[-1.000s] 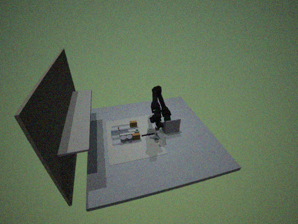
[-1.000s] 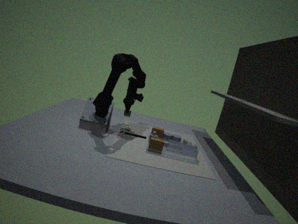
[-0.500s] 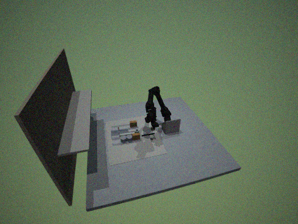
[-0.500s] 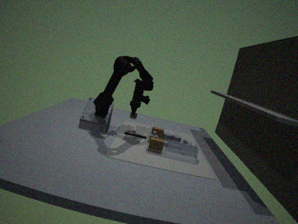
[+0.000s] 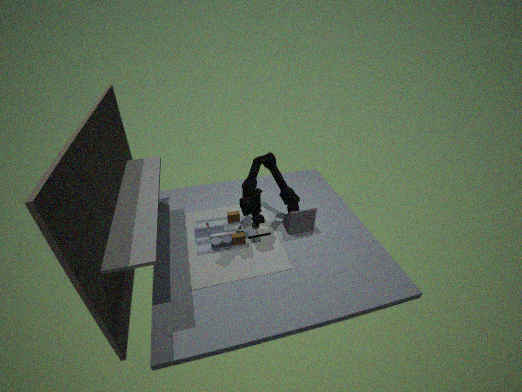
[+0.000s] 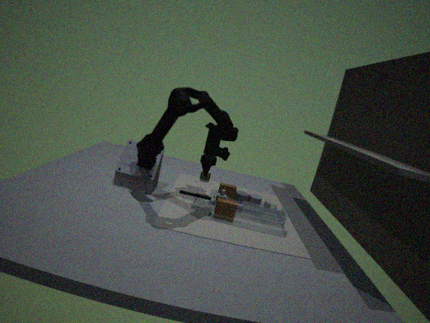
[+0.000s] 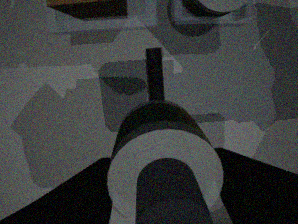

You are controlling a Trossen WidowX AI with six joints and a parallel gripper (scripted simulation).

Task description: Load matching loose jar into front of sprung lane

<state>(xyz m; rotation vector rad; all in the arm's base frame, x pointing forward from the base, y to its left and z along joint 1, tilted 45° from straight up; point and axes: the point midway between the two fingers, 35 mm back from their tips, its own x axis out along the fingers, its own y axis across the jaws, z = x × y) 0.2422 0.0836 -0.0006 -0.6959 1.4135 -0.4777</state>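
The thin black bar is 20 mm behind my gripper tip and 100 mm below it. Round my gripper tip: lane rack: 240 mm ahead, 50 mm to the right, 90 mm below; then grey shelf: 600 mm ahead, 40 mm to the left, 260 mm above.
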